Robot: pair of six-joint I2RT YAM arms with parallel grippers.
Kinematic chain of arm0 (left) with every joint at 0, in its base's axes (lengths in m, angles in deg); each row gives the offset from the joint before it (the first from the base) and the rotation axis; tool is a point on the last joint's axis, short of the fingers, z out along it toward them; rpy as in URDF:
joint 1: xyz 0 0 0.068 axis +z
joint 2: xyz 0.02 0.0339 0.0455 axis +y
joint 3: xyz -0.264 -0.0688 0 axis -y
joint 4: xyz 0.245 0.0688 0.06 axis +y
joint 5: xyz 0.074 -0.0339 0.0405 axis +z
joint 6: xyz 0.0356 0 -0.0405 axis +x
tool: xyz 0 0 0 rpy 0 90 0
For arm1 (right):
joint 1: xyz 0 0 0.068 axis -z
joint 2: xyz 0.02 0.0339 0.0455 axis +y
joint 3: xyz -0.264 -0.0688 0 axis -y
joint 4: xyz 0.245 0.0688 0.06 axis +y
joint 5: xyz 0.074 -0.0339 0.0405 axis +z
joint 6: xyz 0.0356 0 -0.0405 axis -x
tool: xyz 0 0 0 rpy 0 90 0
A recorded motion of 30 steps. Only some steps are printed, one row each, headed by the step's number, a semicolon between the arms.
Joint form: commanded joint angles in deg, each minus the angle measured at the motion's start. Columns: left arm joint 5, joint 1, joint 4, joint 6, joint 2, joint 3; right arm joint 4, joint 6, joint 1, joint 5, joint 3, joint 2.
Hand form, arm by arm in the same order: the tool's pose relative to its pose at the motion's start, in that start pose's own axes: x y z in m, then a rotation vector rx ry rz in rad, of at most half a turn. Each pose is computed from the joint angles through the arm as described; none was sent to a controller.
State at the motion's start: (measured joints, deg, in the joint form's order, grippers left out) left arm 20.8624 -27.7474 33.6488 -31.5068 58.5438 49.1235; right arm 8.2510 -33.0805 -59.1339 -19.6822 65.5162 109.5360
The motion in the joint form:
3: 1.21 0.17 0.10 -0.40 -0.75 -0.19; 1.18 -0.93 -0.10 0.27 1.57 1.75
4: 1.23 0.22 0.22 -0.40 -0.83 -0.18; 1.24 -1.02 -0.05 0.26 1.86 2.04
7: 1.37 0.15 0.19 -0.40 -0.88 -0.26; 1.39 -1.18 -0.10 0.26 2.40 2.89
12: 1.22 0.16 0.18 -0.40 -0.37 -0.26; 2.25 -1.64 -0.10 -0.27 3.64 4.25
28: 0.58 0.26 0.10 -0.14 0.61 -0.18; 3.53 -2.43 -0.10 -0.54 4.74 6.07
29: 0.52 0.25 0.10 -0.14 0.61 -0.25; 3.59 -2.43 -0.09 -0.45 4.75 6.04
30: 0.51 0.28 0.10 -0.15 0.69 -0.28; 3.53 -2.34 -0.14 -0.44 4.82 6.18
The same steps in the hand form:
3: -0.0005 0.0024 -0.0024 -0.0163 -0.0180 -0.0118; 0.0009 0.0032 0.0065 0.0073 0.0214 0.0070
4: -0.0005 0.0028 -0.0027 -0.0175 -0.0179 -0.0122; 0.0005 0.0036 0.0077 0.0086 0.0221 0.0089
7: -0.0002 0.0028 -0.0027 -0.0186 -0.0190 -0.0114; 0.0015 0.0049 0.0112 0.0122 0.0284 0.0083
12: 0.0004 0.0021 -0.0006 -0.0208 -0.0107 -0.0083; 0.0017 0.0066 0.0164 0.0290 0.0365 0.0104
28: 0.0011 0.0008 0.0034 -0.0196 0.0063 0.0002; 0.0055 0.0073 0.0243 0.0516 0.0607 0.0121
29: 0.0015 0.0009 0.0036 -0.0192 0.0078 0.0008; 0.0055 0.0072 0.0241 0.0506 0.0619 0.0122
30: 0.0017 0.0009 0.0040 -0.0204 0.0094 0.0010; 0.0058 0.0077 0.0247 0.0500 0.0622 0.0099

